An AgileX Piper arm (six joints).
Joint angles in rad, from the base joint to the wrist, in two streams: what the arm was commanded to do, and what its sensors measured. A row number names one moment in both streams.
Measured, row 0:
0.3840, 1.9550, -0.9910, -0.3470, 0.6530, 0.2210
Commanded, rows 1 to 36:
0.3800, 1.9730, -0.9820, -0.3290, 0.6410, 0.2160
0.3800, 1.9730, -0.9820, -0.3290, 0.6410, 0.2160
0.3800, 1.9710, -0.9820, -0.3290, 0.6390, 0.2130
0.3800, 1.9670, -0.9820, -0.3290, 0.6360, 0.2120
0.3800, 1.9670, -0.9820, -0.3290, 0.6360, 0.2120
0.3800, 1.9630, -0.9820, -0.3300, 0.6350, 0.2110
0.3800, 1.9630, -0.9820, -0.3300, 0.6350, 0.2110
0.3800, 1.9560, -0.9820, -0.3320, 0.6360, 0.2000
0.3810, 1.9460, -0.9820, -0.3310, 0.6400, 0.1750
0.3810, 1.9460, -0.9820, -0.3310, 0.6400, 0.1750
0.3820, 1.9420, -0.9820, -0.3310, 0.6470, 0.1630
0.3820, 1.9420, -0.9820, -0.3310, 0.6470, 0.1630
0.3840, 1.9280, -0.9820, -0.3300, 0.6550, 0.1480
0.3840, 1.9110, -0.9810, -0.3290, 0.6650, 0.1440
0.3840, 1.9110, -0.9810, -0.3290, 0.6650, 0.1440
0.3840, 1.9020, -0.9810, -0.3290, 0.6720, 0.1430
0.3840, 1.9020, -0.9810, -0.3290, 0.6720, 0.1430
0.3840, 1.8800, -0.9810, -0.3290, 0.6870, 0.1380
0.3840, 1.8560, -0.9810, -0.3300, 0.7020, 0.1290
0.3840, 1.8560, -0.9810, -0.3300, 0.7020, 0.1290
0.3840, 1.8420, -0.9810, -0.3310, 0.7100, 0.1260
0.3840, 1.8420, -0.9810, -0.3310, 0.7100, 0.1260
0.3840, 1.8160, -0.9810, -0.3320, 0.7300, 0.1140
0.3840, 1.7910, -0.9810, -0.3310, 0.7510, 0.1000
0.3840, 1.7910, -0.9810, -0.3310, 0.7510, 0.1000
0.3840, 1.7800, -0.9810, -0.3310, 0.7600, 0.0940
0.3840, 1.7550, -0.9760, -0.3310, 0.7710, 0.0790
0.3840, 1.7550, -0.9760, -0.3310, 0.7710, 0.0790
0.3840, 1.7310, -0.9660, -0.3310, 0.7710, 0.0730
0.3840, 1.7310, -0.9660, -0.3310, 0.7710, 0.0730
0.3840, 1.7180, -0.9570, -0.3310, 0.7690, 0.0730
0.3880, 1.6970, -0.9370, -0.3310, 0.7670, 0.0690
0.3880, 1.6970, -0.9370, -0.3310, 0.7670, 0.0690
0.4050, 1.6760, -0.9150, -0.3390, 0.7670, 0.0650
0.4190, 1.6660, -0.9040, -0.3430, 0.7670, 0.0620
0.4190, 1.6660, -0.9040, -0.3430, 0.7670, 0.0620
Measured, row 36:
0.3950, 1.7020, -0.9280, -0.3030, 0.7550, 0.0850
